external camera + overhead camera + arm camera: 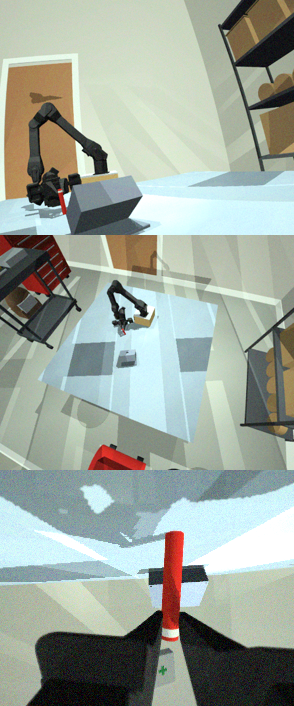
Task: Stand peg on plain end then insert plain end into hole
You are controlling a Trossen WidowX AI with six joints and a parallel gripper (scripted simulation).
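Now: the red peg 10 mm below my gripper tip. Round my gripper tip: grey sloped panel (190 mm ahead, 170 mm to the left, 10 mm below).
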